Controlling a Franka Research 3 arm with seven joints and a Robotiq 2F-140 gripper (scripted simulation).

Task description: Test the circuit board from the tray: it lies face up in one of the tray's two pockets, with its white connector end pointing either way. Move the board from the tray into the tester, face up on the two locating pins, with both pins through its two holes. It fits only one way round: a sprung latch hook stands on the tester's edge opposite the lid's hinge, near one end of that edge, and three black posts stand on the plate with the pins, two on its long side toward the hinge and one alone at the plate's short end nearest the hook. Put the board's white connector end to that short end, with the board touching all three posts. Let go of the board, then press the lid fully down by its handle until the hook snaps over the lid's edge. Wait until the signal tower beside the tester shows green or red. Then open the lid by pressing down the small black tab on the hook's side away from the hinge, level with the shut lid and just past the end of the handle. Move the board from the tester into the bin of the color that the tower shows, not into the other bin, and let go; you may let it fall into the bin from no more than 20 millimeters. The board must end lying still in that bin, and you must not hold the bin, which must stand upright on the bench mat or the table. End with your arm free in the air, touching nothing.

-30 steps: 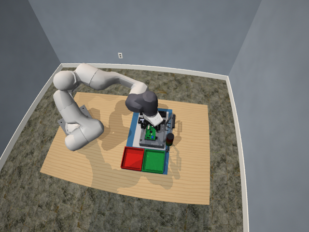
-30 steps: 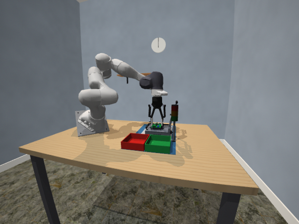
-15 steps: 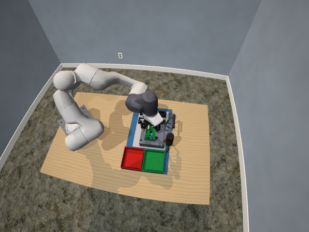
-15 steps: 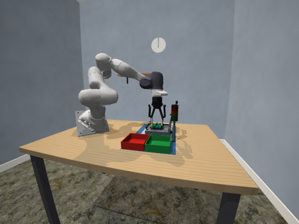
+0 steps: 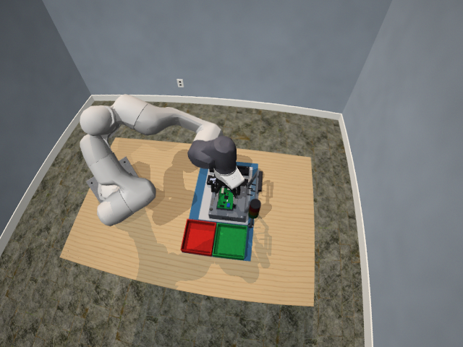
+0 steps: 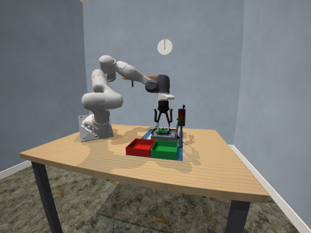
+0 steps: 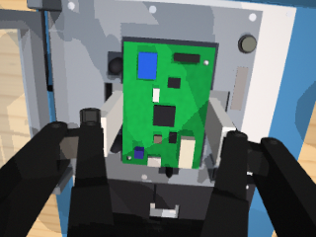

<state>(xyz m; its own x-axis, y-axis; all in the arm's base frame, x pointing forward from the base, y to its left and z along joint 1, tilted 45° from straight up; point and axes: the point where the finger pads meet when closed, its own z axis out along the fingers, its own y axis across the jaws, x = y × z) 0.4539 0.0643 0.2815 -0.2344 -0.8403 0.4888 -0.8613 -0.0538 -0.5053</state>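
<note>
Now: the green circuit board 2 cm below my hand. The rest, counted from my hand: tester plate 1 cm ahead, 1 cm to the left, 3 cm below; clear lid 12 cm ahead, 3 cm to the right, 8 cm above; green bin 1 cm behind, 20 cm to the right, 9 cm below.
</note>
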